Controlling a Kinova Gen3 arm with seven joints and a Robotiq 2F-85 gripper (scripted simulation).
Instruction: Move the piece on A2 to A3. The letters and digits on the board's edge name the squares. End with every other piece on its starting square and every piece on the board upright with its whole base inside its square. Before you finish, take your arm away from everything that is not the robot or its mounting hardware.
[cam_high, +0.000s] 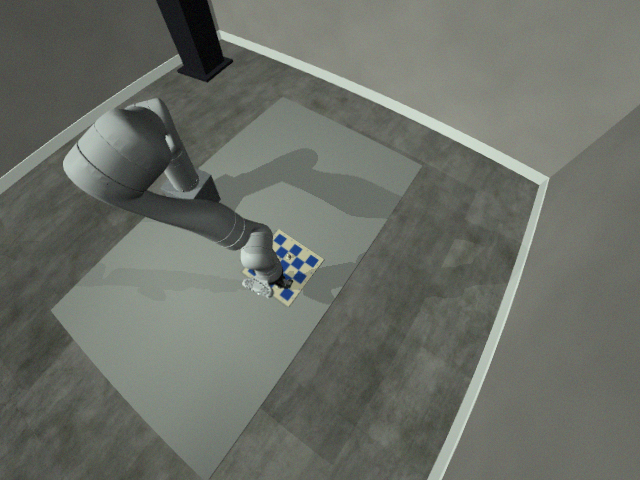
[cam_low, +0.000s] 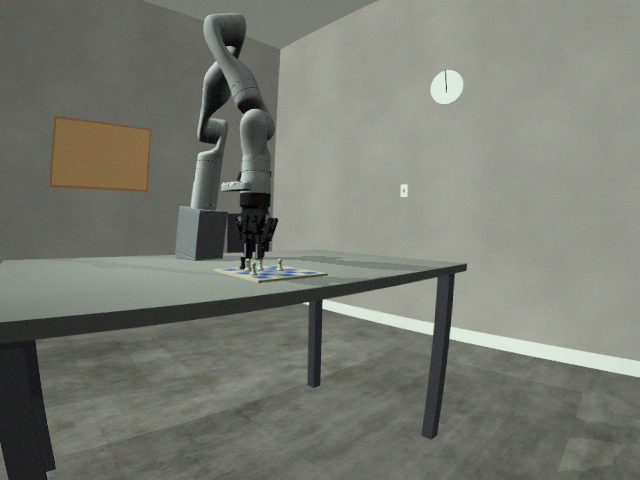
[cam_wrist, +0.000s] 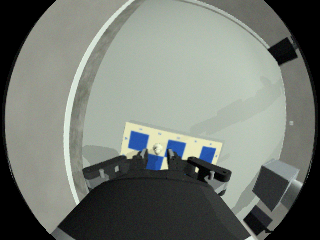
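Right now the chessboard is 8 cm to the left of my hand, 6 cm below it and 3 cm behind it. Round my hand: dark piece 11 cm behind, 5 cm to the left, 4 cm below.
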